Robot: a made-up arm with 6 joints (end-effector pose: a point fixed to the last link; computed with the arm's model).
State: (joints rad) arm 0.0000 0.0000 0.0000 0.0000 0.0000 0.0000
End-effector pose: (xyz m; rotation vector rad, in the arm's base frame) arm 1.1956 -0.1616 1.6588 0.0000 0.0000 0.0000
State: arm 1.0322 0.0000 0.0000 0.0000 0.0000 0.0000
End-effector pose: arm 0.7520 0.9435 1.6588 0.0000 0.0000 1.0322
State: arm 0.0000 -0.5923 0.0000 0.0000 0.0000 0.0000
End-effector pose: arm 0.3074 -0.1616 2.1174 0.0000 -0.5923 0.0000
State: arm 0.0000 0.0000 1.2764 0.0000 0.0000 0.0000
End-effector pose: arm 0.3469 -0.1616 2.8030 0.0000 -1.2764 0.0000
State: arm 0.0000 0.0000 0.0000 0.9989 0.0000 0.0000
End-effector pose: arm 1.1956 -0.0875 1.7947 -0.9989 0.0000 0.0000
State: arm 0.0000 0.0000 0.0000 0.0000 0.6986 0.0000
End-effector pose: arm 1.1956 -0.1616 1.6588 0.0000 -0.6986 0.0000
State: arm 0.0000 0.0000 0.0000 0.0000 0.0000 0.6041
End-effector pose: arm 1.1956 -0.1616 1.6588 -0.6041 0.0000 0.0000
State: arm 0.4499 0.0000 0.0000 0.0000 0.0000 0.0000
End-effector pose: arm 1.1469 0.3744 1.6588 0.0000 0.0000 0.4499
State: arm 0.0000 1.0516 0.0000 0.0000 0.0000 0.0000
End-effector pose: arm 1.6578 -0.1616 0.0030 0.0000 1.0516 0.0000
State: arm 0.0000 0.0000 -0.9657 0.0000 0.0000 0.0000
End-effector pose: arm 0.6801 -0.1616 0.6755 0.0000 0.9657 0.0000
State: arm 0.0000 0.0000 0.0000 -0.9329 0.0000 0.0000
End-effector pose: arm 1.1956 -0.0962 1.5290 0.9329 0.0000 0.0000
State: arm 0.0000 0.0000 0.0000 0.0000 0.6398 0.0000
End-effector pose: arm 1.1956 -0.1616 1.6588 0.0000 -0.6398 0.0000
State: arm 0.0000 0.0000 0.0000 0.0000 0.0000 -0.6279
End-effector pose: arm 1.1956 -0.1616 1.6588 0.6279 0.0000 0.0000
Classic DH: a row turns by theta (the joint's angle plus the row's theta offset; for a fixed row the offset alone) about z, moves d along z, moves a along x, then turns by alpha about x. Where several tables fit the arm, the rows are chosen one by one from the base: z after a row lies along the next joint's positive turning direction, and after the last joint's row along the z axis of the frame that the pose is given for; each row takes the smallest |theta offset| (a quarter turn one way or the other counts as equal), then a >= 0, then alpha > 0; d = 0 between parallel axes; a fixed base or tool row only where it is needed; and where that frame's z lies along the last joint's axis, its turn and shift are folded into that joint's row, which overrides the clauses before.
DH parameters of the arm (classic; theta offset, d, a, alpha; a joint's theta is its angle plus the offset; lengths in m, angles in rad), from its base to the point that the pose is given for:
joint 1: 0 0.4327 0 -1.5708
joint 2: -1.5708 0 1.2261 3.1416
joint 3: 0 0 0 -1.5708
joint 4: 0 -1.1956 0 1.5708
joint 5: 0 0.1616 0 -1.5708
joint 6: 1.5708 0 0 1.5708
tool (fixed): -1.5708 0 0 0

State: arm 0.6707 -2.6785 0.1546 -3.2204 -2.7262 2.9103
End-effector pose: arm -1.4246 -0.9246 -0.3134 -0.1050 0.7344 0.5524
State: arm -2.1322 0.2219 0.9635 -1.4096 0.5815 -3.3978
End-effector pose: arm -0.6923 -1.0521 2.3187 1.0503 -1.2028 2.5801
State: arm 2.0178 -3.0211 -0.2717 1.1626 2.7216 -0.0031
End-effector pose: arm 0.6236 -1.1526 -0.4646 0.0348 1.6210 1.6494
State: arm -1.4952 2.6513 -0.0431 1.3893 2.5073 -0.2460
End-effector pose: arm -0.0617 0.4285 -1.3093 1.2011 -0.7775 -0.5231
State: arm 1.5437 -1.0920 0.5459 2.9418 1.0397 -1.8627
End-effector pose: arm -0.1909 -1.1957 2.1883 -0.4337 -1.3612 1.0837
